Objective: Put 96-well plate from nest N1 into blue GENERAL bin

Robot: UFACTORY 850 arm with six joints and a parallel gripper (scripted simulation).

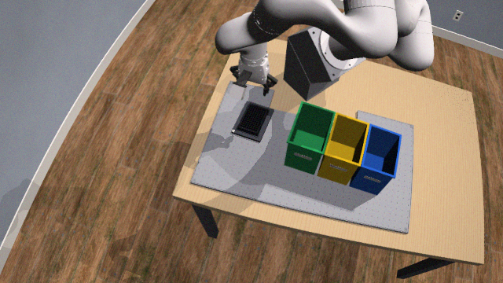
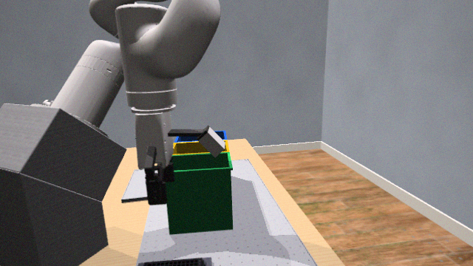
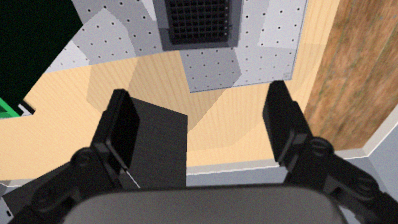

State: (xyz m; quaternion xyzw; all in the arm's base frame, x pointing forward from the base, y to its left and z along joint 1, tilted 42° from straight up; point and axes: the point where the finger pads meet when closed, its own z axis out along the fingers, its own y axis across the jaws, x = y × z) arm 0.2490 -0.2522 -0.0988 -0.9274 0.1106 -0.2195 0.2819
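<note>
Right now the black 96-well plate is 200 mm below my hand. The rest, counted from my hand: yellow bin: 80 mm ahead, 360 mm to the left, 130 mm below; dark plate nest: 210 mm below; green bin: 70 mm ahead, 230 mm to the left, 130 mm below.
</note>
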